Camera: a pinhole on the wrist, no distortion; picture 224 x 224 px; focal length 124.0 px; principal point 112.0 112.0 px. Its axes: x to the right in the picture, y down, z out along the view. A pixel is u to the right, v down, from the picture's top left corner.
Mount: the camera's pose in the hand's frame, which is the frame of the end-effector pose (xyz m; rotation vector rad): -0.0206 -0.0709 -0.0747 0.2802 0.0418 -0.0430
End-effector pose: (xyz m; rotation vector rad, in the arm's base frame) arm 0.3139 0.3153 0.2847 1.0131 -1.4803 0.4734
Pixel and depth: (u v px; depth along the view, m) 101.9 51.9 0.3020
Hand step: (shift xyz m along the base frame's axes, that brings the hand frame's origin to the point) 0.1286 -0.2826 -0.1515
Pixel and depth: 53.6 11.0 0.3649
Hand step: 0.2240 -0.3391 -0.3415
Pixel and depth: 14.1 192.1 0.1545
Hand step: -0.0654 -0.0497 -0.1494
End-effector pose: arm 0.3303 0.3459 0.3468 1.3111 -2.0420 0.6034
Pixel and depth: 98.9 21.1 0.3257
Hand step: 0.3279 -0.2374 -0.1444
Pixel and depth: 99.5 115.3 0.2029
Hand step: 0.0894 -0.1093 -0.1044
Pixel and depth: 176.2 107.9 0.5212
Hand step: 0.0336 -0.5366 -0.0836
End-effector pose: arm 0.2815 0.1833 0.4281 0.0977 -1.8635 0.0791
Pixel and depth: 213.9 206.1 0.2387
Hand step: -0.2444 0.0039 0.1273
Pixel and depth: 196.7 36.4 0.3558
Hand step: -0.2092 -0.4110 0.1594
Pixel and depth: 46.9 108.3 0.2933
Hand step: -0.1372 -0.1718 -0.2181
